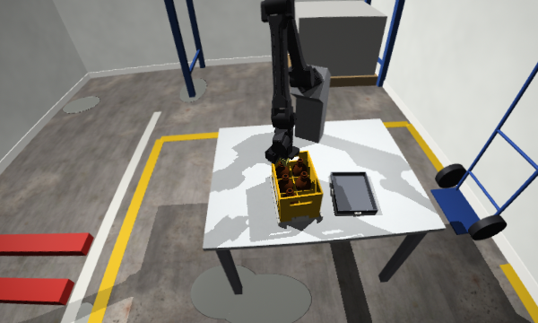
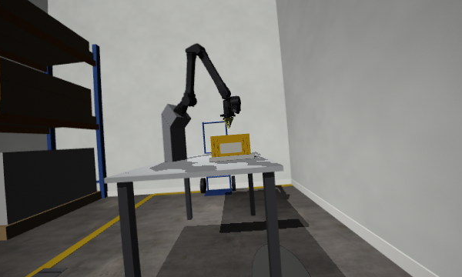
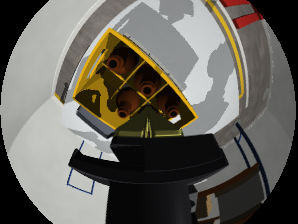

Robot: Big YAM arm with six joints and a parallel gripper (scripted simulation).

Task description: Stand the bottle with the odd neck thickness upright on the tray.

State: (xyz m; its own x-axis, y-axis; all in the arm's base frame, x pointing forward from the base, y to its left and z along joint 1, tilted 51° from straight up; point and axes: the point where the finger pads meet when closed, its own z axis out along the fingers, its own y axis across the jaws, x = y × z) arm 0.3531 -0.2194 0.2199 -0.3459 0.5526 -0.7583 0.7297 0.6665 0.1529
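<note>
Right now my hand is 15 cm above the crate, 4 cm to the right of it and 2 cm short of it. From my hand the other things lie so: dark tray 31 cm to the left, 22 cm below, 14 cm ahead; then brown bottle 15 cm below, 11 cm to the left, 5 cm behind.
</note>
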